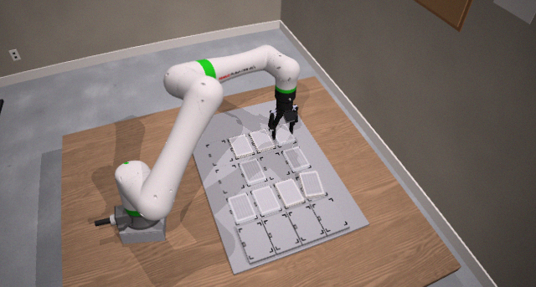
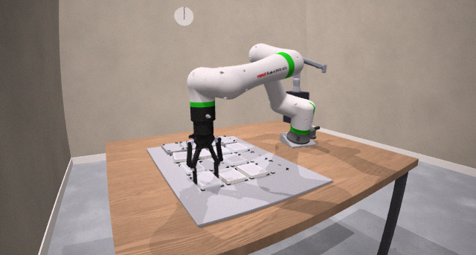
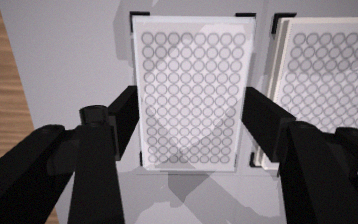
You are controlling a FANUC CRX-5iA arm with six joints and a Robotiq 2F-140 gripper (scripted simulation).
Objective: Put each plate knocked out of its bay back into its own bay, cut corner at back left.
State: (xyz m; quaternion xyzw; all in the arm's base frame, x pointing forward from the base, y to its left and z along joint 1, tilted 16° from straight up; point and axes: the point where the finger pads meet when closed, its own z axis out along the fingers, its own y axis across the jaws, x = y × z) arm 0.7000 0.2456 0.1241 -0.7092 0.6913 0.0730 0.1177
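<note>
My gripper is now 32 cm to the left of the sealed 384-well plate, 2 cm above it and 1 cm short of it.
</note>
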